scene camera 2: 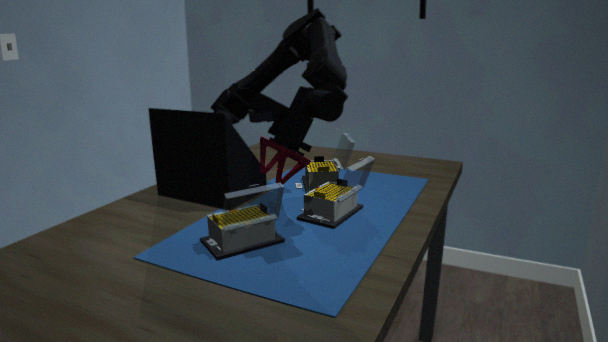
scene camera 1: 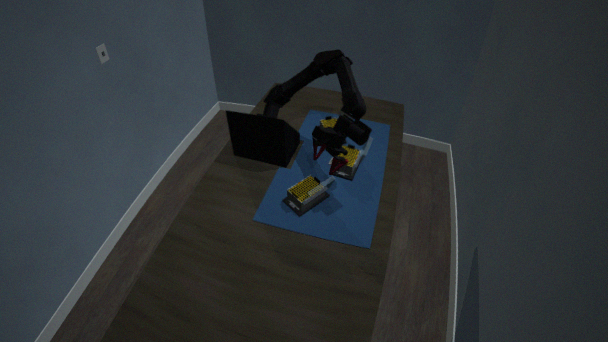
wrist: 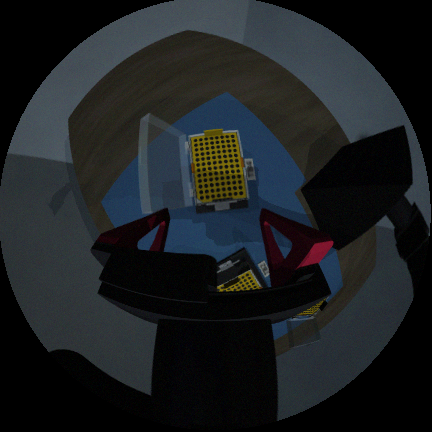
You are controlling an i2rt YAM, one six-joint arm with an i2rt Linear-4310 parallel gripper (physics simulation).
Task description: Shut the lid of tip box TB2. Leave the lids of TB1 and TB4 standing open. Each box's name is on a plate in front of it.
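Places are measured from the arm's base along level axes (x ahead, y left, z up), in centimetres.
Where they show: gripper, between the fingertips: (scene camera 2: 270,178) (scene camera 1: 322,167) (wrist: 214,212); arm's base, origin of its link: (scene camera 2: 212,137) (scene camera 1: 268,122) (wrist: 384,192).
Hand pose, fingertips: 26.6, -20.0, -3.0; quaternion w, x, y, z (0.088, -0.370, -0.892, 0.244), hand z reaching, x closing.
Things, the pixels of their top centre, and the offset from my fingertips, as dx, dy, dz. Level surfaces: height alone.
- nearest box, centre of its top: (wrist: 217,161) (scene camera 2: 240,210) (scene camera 1: 306,185) -5.1, -4.7, -6.2
- middle box, centre of its top: (wrist: 244,303) (scene camera 2: 331,185) (scene camera 1: 347,153) +8.5, +16.9, -6.2
- far box, centre of its top: (scene camera 2: 321,161) (wrist: 314,307) (scene camera 1: 332,123) -0.8, +37.1, -6.2
- blue mat, height of its surface: dz -13.6
- wooden table, height of its surface: dz -13.9
Three grey tip boxes with yellow racks stand on a blue mat, all with clear lids open. The nearest box (scene camera 1: 306,192) (scene camera 2: 242,236) (wrist: 218,167) has its lid (scene camera 2: 270,200) (wrist: 162,172) up; its plate is too blurred to read surely. The middle box (scene camera 1: 350,156) (scene camera 2: 330,201) (wrist: 242,282) has its lid (scene camera 1: 368,146) (scene camera 2: 362,171) leaning back; its plate (wrist: 263,268) seems to read TB2. The far box (scene camera 1: 328,121) (scene camera 2: 321,176) (wrist: 311,309) has its lid (scene camera 2: 345,147) raised. My gripper (scene camera 1: 323,166) (scene camera 2: 271,178) (wrist: 214,212) is open and empty, above the mat between the nearest and middle boxes.
A black block (scene camera 1: 261,139) (scene camera 2: 192,155) (wrist: 360,185) stands beside the blue mat (scene camera 1: 350,225) (scene camera 2: 320,290) (wrist: 225,107), on the arm's base side. The wooden table (scene camera 1: 240,270) (scene camera 2: 100,295) has its right edge close to the mat. My arm reaches over the far box.
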